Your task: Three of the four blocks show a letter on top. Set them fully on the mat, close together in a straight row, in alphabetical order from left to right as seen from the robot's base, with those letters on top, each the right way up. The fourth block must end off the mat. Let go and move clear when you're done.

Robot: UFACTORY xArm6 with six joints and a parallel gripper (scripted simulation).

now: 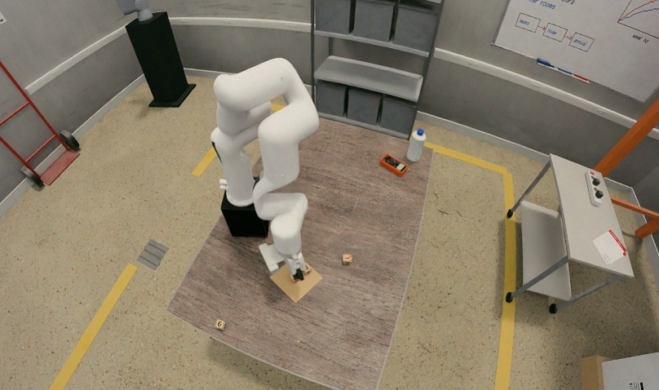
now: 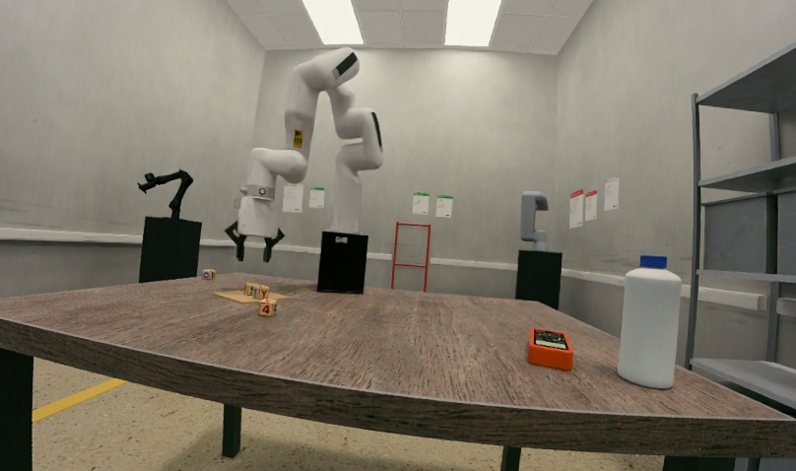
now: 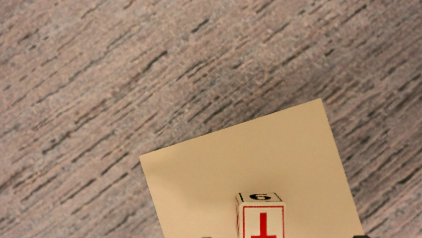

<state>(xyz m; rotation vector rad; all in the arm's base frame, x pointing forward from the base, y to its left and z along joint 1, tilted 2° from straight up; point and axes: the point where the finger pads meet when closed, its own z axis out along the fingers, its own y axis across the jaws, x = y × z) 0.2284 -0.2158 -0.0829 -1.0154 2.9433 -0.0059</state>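
The tan mat lies 110 mm below my hand. Round my hand: white bottle (710 mm to the left, 450 mm ahead, 20 mm below).
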